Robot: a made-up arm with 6 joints. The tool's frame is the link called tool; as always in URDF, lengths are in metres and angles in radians.
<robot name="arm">
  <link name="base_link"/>
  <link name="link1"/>
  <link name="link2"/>
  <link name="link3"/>
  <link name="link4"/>
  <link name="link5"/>
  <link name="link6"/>
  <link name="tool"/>
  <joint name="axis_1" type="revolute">
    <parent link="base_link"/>
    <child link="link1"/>
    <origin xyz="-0.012 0.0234 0.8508" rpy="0 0 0"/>
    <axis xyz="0 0 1"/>
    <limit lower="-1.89" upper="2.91"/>
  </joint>
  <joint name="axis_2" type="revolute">
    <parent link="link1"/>
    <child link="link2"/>
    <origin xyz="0.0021 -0.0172 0.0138" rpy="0 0 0"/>
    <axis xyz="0 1 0"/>
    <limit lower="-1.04" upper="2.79"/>
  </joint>
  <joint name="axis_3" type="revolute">
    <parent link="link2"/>
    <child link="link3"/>
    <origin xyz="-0.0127 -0.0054 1.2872" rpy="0 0 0"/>
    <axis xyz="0 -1 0"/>
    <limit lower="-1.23" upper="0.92"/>
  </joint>
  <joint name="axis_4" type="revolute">
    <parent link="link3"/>
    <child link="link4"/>
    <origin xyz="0.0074 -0.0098 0.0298" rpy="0 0 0"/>
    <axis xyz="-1 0 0"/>
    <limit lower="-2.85" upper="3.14"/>
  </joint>
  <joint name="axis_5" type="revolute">
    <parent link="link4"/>
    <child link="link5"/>
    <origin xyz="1.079 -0.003 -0.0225" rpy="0 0 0"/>
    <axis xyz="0 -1 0"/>
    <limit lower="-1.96" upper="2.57"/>
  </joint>
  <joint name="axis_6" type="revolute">
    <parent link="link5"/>
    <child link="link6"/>
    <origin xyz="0.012 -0.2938 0.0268" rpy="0 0 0"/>
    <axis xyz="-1 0 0"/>
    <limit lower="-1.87" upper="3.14"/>
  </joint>
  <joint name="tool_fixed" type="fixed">
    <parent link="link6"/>
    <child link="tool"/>
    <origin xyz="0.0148 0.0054 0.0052" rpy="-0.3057 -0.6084 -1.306"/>
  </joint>
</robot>
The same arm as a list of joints. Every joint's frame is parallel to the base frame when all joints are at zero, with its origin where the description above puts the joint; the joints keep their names.
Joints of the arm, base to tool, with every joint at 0 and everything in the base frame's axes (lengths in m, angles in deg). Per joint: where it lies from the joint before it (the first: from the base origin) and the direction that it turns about. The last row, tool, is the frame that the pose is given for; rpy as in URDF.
axis_1: offset -0.012 0.0234 0.8508 axis 0 0 1
axis_2: offset 0.0021 -0.0172 0.0138 axis 0 1 0
axis_3: offset -0.0127 -0.0054 1.2872 axis 0 -1 0
axis_4: offset 0.0074 -0.0098 0.0298 axis -1 0 0
axis_5: offset 1.079 -0.003 -0.0225 axis 0 -1 0
axis_6: offset 0.012 -0.2938 0.0268 axis -1 0 0
tool: offset 0.0148 0.0054 0.0052 rpy -17.52 -34.86 -74.83
Joint limits (deg, base to tool): -108.29..166.73 -59.59..159.86 -70.47..52.71 -163.29..179.91 -112.3..147.25 -107.14..179.91

